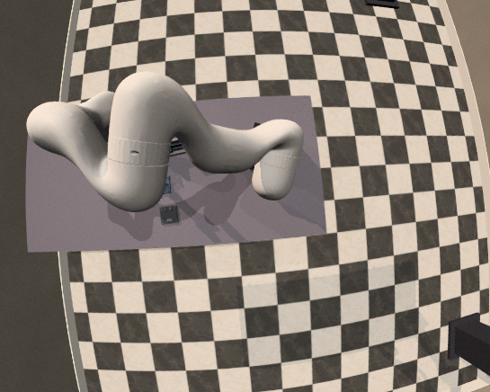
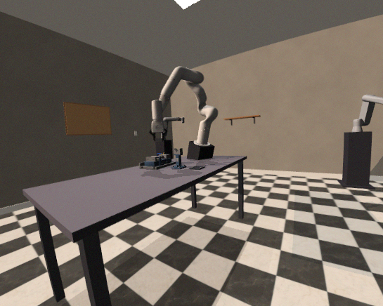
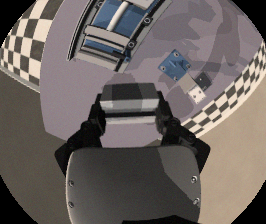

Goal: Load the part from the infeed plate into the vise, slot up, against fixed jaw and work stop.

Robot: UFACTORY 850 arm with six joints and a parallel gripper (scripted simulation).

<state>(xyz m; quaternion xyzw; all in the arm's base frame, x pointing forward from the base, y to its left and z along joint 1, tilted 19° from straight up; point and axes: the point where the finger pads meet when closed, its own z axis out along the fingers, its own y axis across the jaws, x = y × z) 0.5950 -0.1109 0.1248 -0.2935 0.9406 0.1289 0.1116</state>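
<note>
Right now the air cylinder rod is 170 mm below my hand, 80 mm to the right of it and 80 mm behind it. The rest, counted from my hand: vise (210 mm below, 80 mm to the right, 60 mm behind); then part (right at my hand).
</note>
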